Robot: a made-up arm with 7 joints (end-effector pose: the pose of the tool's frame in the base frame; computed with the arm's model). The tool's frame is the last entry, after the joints. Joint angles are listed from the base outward.
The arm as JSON. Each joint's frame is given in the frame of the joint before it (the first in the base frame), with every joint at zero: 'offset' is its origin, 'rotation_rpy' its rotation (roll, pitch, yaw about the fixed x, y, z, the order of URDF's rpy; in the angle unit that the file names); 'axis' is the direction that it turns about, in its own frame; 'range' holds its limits. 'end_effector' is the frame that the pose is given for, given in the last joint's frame.
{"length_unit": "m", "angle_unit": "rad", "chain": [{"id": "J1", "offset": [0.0, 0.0, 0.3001], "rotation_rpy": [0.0, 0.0, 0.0], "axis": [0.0, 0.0, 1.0], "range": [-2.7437, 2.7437]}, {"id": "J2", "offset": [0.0, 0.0, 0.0], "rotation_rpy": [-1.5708, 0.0, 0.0], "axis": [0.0, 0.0, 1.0], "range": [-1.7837, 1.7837]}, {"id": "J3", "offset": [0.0, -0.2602, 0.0], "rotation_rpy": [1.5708, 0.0, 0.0], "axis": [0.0, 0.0, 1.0], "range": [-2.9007, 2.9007]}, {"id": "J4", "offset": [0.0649, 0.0, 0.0], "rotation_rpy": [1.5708, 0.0, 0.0], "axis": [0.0, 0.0, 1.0], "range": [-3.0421, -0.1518]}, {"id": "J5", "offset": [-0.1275, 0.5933, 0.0], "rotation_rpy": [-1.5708, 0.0, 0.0], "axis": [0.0, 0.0, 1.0], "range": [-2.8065, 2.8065]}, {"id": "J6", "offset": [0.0, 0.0, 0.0], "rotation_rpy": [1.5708, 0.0, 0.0], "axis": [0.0, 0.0, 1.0], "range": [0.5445, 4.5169]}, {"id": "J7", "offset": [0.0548, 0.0, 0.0], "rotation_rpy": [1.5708, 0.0, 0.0], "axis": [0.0, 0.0, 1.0], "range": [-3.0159, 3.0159]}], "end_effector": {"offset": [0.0, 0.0, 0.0], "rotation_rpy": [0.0, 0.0, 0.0]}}
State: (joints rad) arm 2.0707 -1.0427 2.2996 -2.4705 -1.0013 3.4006 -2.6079
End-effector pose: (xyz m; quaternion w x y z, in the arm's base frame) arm -0.2761 -0.2843 -0.0921 0.2125 -0.5281 -0.8147 0.1107
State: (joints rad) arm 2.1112 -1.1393 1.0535 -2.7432 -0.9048 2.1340 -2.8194
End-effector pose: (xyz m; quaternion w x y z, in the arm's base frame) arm -0.5139 0.0788 0.3687 0.7449 -0.6664 0.0205 -0.0271
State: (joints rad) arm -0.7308 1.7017 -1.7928 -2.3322 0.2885 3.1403 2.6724
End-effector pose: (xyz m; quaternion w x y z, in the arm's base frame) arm -0.3997 -0.4475 0.4527 0.5689 -0.3866 -0.4762 0.5478
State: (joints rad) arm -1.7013 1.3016 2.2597 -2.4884 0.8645 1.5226 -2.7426
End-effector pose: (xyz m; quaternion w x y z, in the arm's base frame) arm 0.4610 0.2082 0.5966 0.4399 0.2522 -0.6063 -0.6126
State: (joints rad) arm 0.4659 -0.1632 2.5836 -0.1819 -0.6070 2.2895 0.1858
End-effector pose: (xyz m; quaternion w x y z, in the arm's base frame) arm -0.1590 -0.0846 1.1954 0.8120 -0.1136 -0.5044 -0.2707
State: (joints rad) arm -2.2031 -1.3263 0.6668 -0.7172 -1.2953 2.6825 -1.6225
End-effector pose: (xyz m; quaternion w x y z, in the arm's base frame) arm 0.6443 0.4349 0.7478 0.7015 -0.2009 0.0157 -0.6836
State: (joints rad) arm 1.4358 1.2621 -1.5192 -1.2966 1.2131 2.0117 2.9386
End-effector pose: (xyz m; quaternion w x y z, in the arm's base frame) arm 0.7143 0.4496 0.4608 0.2348 -0.1713 0.9564 -0.0301
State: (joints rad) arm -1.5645 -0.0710 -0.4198 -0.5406 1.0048 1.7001 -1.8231
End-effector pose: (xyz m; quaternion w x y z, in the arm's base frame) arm -0.1206 -0.1959 1.1993 0.6216 0.7261 0.1587 0.2475
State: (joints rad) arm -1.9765 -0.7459 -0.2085 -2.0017 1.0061 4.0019 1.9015
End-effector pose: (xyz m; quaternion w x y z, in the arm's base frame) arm -0.2790 -0.2455 0.8321 0.1500 0.5027 -0.0628 -0.8490
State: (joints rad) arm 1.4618 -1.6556 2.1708 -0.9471 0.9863 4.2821 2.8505
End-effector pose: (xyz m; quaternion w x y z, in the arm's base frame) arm -0.4316 -0.6267 0.0185 0.1299 0.3578 0.3174 -0.8685
